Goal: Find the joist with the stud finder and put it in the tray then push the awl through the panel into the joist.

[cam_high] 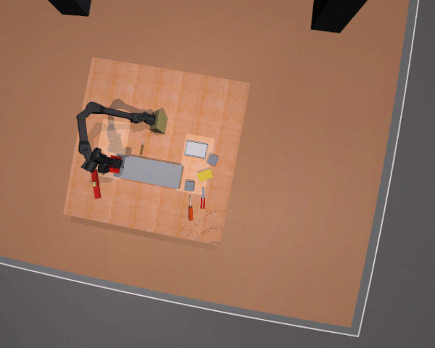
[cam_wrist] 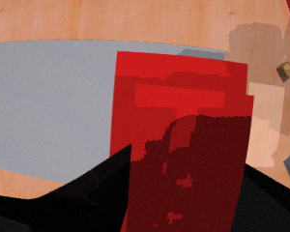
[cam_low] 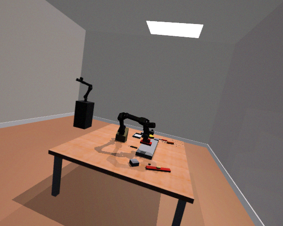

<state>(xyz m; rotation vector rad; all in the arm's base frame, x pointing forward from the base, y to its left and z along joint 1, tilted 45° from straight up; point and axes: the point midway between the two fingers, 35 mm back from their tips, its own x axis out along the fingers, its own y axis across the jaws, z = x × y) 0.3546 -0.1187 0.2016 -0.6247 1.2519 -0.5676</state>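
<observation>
My gripper tip is 2 cm below the red stud finder and 2 cm past it. From my gripper tip the other things lie so: white tray (55 cm to the left, 20 cm behind, 14 cm below); then red level (22 cm to the right, 17 cm ahead, 14 cm below); then awl (18 cm behind, 15 cm below, 12 cm to the left).
</observation>
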